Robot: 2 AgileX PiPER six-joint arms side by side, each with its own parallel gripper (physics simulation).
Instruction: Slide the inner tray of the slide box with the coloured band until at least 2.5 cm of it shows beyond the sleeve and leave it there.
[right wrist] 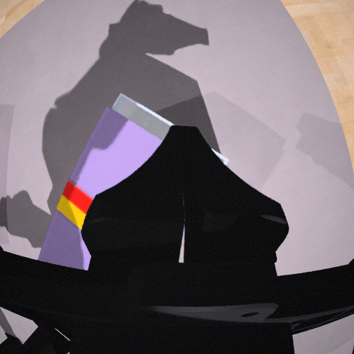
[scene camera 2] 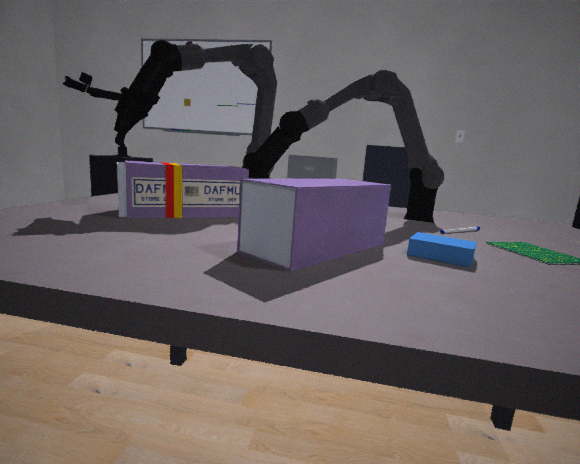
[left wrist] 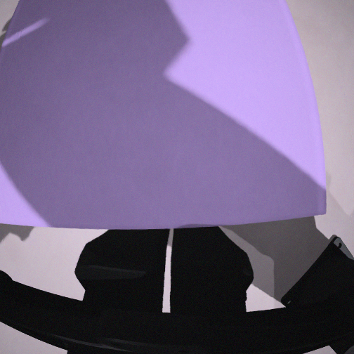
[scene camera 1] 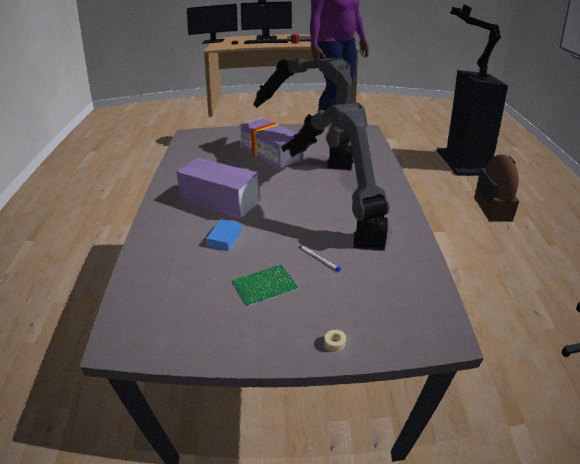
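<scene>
The slide box with the red-yellow band (scene camera 1: pixel 264 147) (scene camera 2: pixel 220 175) (left wrist: pixel 150 150) (right wrist: pixel 127 150) is purple and lies at the back of the table. A light grey strip of its inner tray (scene camera 2: pixel 121 190) (right wrist: pixel 142 117) sticks out past the sleeve at the end nearer the band. My left gripper (scene camera 1: pixel 285 149) (left wrist: pixel 171 237) is shut and low at the opposite end; the box's top edge hides its tips in the left wrist view. My right gripper (scene camera 1: pixel 257 103) (scene camera 2: pixel 118 129) (right wrist: pixel 182 142) is shut and empty, above the tray end; its fingers cover part of the box in the right wrist view.
A plain purple box (scene camera 1: pixel 215 185) (scene camera 2: pixel 340 220) with a pale end stands nearer the front. A blue block (scene camera 1: pixel 224 235) (scene camera 2: pixel 441 250), a white pen (scene camera 1: pixel 320 258) (scene camera 2: pixel 460 230), a green sheet (scene camera 1: pixel 265 285) (scene camera 2: pixel 535 252) and a tape roll (scene camera 1: pixel 327 341) lie on the table (scene camera 1: pixel 200 340).
</scene>
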